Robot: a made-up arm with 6 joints. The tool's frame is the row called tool. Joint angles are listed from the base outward.
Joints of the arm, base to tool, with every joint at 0 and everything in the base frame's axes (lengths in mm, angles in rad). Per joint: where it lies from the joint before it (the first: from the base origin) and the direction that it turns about. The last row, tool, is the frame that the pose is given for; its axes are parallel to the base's.
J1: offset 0.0 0.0 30.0 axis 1 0 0
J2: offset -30.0 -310.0 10.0 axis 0 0 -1
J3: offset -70.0 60.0 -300.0 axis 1 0 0
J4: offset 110.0 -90.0 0.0 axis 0 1 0
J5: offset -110.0 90.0 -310.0 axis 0 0 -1
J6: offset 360.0 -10.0 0.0 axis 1 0 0
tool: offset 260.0 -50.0 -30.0
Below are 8 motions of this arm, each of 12 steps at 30 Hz.
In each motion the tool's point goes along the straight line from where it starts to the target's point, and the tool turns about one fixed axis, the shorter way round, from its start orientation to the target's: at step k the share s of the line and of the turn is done. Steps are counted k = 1, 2, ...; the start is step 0. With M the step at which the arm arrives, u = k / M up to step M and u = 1 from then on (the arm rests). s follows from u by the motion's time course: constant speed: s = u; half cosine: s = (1 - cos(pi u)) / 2; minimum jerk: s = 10 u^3 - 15 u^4 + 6 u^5.
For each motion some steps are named. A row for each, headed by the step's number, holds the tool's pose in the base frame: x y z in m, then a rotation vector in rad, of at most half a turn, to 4 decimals.
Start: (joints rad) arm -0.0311 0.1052 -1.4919 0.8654 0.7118 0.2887
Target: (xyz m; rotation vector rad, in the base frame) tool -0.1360 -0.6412 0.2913 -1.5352 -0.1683 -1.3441
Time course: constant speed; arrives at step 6
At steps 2, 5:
2: -0.1079 -0.7159 0.2083 -1.4630 -0.0163 -1.2849
5: -0.1290 -0.6599 0.2706 -1.5176 -0.1298 -1.3297

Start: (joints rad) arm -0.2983 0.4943 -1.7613 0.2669 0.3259 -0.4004
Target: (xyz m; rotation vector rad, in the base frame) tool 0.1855 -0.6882 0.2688 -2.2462 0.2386 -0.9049
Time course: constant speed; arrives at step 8
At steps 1, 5, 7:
1: 0.1732 -0.7177 0.2987 -2.4120 0.4253 -0.9193
5: 0.1802 -0.7008 0.2816 -2.3183 0.3170 -0.9120
7: 0.1837 -0.6924 0.2731 -2.2704 0.2645 -0.9074

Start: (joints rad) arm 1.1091 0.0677 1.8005 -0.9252 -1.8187 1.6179
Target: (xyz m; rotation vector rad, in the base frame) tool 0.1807 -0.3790 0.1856 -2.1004 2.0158 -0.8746
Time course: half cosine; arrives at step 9
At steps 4, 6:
4: 0.1623 -0.3530 0.2142 -2.0284 2.0039 -1.0405
6: 0.1729 -0.3679 0.1978 -2.0706 2.0116 -0.9457

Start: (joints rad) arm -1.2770 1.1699 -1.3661 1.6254 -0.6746 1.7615
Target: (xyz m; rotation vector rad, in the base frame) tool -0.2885 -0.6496 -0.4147 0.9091 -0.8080 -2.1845
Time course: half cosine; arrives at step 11
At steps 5, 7, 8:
5: -0.3127 -0.7065 -0.2445 0.8075 -1.1553 -2.0091
7: -0.3009 -0.6787 -0.3276 0.8590 -0.9891 -2.0995
8: -0.2958 -0.6668 -0.3633 0.8800 -0.9158 -2.1356

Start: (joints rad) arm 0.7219 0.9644 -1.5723 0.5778 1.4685 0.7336
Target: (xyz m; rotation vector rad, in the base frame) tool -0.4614 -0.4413 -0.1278 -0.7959 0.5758 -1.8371
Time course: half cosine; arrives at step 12
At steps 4, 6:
4: -0.3590 -0.4118 0.0548 -1.1052 0.1849 -1.7462
6: -0.3931 -0.4216 -0.0060 -1.0059 0.3165 -1.7834

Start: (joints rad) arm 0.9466 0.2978 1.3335 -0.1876 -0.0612 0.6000
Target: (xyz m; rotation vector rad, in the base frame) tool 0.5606 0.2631 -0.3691 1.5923 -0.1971 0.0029
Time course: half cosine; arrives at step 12
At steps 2, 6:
2: 0.6396 0.1785 -0.3287 2.7067 -0.4274 -0.4765
6: 0.6029 0.2178 -0.3474 2.1971 -0.3175 -0.2331

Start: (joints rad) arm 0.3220 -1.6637 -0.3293 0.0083 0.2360 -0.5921
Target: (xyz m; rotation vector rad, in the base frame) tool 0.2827 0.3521 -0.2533 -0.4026 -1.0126 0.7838
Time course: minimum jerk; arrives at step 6
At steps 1, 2, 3, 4, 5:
1: 0.1660 0.3753 -0.3836 -0.4361 -0.8921 1.1369
2: 0.1871 0.3711 -0.3600 -0.4306 -0.9158 1.0736
3: 0.2222 0.3641 -0.3208 -0.4209 -0.9534 0.9677
4: 0.2573 0.3571 -0.2816 -0.4106 -0.9886 0.8612
5: 0.2784 0.3530 -0.2581 -0.4040 -1.0086 0.7969

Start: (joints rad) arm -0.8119 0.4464 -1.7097 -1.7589 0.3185 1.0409
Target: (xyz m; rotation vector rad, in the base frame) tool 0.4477 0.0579 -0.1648 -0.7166 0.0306 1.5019
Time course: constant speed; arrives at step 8
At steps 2, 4, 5, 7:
2: 0.5016 -0.0157 -0.1647 -0.9266 0.0443 1.4110
4: 0.4836 0.0088 -0.1647 -0.8571 0.0398 1.4426
5: 0.4746 0.0211 -0.1648 -0.8222 0.0375 1.4579
7: 0.4567 0.0456 -0.1648 -0.7519 0.0329 1.4876

